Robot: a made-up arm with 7 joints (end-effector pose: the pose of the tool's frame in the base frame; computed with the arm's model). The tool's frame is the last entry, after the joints. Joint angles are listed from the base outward.
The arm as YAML. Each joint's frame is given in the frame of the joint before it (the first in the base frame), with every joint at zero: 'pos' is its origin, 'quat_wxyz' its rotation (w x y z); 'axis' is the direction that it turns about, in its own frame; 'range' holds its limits. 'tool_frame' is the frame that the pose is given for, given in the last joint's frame.
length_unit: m
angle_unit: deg
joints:
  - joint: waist
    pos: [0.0, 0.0, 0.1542]
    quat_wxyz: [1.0, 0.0, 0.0, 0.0]
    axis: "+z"
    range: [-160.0, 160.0]
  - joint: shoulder
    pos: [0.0, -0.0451, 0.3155]
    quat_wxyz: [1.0, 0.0, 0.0, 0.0]
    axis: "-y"
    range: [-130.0, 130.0]
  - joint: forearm
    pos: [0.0, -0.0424, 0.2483]
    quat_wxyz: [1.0, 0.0, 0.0, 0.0]
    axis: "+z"
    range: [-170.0, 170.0]
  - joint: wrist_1
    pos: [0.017, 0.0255, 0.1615]
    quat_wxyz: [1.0, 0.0, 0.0, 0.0]
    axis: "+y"
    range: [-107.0, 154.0]
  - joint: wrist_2
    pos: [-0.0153, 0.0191, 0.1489]
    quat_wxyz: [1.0, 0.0, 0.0, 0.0]
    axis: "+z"
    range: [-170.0, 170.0]
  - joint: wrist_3
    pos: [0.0, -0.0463, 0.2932]
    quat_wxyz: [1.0, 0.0, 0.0, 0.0]
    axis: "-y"
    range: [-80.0, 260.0]
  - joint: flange
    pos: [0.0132, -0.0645, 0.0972]
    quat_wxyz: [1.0, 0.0, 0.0, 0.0]
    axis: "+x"
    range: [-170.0, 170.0]
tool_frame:
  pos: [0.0, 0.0, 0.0]
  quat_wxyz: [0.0, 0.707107, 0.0, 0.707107]
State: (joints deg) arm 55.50 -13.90 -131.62 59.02 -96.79 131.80 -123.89
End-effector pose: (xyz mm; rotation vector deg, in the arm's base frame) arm 373.7 -154.9 1178.6 -32.83 75.09 -86.47
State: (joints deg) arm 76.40 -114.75 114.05 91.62 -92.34 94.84 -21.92
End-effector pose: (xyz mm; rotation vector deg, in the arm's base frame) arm -128.7 656.0 547.2 -15.18 -61.66 -19.68
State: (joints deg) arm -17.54 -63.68 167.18 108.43 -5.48 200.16 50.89
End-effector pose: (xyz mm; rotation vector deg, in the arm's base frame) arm 140.6 13.8 894.8 35.27 54.24 16.92
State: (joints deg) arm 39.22 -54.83 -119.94 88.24 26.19 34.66 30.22
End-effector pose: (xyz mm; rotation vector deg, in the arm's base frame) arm 454.4 -304.9 994.2 83.97 -92.27 57.66
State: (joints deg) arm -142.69 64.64 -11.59 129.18 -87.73 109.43 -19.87
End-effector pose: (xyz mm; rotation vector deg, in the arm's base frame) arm -0.5 49.6 976.2 63.15 -14.33 -50.86
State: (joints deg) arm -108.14 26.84 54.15 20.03 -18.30 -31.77 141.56
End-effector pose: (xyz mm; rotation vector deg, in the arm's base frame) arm 103.0 218.0 1349.6 30.93 137.20 -85.03
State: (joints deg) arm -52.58 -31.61 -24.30 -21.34 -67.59 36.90 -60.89
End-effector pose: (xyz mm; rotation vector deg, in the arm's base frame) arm 201.7 -133.5 1329.3 41.22 -20.70 -27.21
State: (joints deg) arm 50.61 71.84 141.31 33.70 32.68 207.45 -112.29
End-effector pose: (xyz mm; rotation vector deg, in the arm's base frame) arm -518.4 -464.2 492.7 -17.81 10.74 -80.08
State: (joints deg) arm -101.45 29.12 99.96 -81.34 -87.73 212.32 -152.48
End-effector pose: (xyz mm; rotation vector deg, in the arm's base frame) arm -401.9 195.6 796.5 74.57 132.25 81.19
